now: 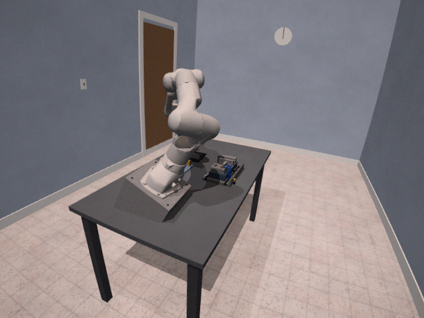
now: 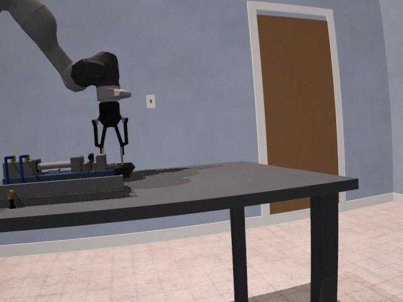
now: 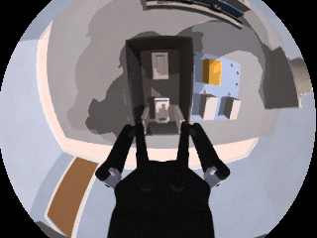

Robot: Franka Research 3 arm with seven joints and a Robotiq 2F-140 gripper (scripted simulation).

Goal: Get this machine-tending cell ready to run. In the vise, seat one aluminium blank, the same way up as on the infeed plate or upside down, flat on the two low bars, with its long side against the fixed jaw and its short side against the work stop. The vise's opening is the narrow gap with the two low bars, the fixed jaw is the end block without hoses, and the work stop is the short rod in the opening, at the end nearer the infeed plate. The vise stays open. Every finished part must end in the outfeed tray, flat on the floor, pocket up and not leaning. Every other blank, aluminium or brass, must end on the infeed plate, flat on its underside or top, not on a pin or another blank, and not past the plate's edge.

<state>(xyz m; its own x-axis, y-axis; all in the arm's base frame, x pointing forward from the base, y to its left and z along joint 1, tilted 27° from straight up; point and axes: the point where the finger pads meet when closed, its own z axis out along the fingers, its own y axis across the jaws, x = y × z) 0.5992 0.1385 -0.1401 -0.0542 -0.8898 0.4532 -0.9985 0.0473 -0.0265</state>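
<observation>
The blue infeed plate is 170 mm behind my hand, 70 mm below it and 40 mm to the right of it. The rest, counted from my hand: work stop: 330 mm to the right, 70 mm behind, 20 mm above; then vise: 370 mm to the right, 150 mm behind, 30 mm below; then brass blank: 130 mm behind, 90 mm to the right, 40 mm below.
</observation>
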